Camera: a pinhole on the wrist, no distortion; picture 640 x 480 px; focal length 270.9 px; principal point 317.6 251.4 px. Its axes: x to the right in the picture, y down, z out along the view. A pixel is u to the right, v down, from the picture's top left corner.
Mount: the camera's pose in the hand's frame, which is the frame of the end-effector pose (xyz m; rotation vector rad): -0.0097 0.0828 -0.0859 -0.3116 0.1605 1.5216
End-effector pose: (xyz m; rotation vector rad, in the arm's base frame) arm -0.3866 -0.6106 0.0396 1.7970 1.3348 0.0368
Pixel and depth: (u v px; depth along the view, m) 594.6 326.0 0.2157
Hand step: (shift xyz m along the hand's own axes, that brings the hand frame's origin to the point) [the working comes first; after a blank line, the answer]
In the camera's frame: 0.2206 0.0594 0.2157

-0.0774 0.3589 0.0479
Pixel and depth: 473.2 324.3 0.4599
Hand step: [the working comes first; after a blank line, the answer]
In the camera's frame: 0.2642 0.1238 0.4599

-0.1612 0.4747 0.2606
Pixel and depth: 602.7 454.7 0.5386
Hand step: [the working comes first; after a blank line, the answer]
In the camera's frame: 0.5668 0.4042 0.5386

-0.4325 0.7926 0.2178
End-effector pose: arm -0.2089 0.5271 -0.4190 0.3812 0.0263 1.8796
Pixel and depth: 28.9 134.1 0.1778
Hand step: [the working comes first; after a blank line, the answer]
In the camera's frame: -0.1895 -0.0770 0.1778

0.0417 -0.0464 0.1467
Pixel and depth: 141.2 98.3 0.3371
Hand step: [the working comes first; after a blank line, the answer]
In the camera's frame: -0.2195 -0.1905 0.3371

0.1388 -0.0297 0.3183
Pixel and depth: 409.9 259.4 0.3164
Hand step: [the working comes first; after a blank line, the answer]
In the camera's frame: 0.1078 0.0093 0.3164

-0.0422 0.2804 0.1819
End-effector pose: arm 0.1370 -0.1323 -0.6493 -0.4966 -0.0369 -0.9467
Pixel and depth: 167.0 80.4 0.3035
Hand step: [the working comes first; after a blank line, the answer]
In the camera's frame: -0.1687 -0.1916 0.3035

0.1454 0.0087 0.2715
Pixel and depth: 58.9 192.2 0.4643
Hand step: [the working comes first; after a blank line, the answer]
In the camera's frame: -0.4434 -0.1015 0.4643

0.0279 -0.2035 0.4964
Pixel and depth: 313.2 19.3 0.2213
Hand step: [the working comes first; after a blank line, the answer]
In the camera's frame: -0.0036 -0.1896 0.2213

0.1588 0.1417 0.1444
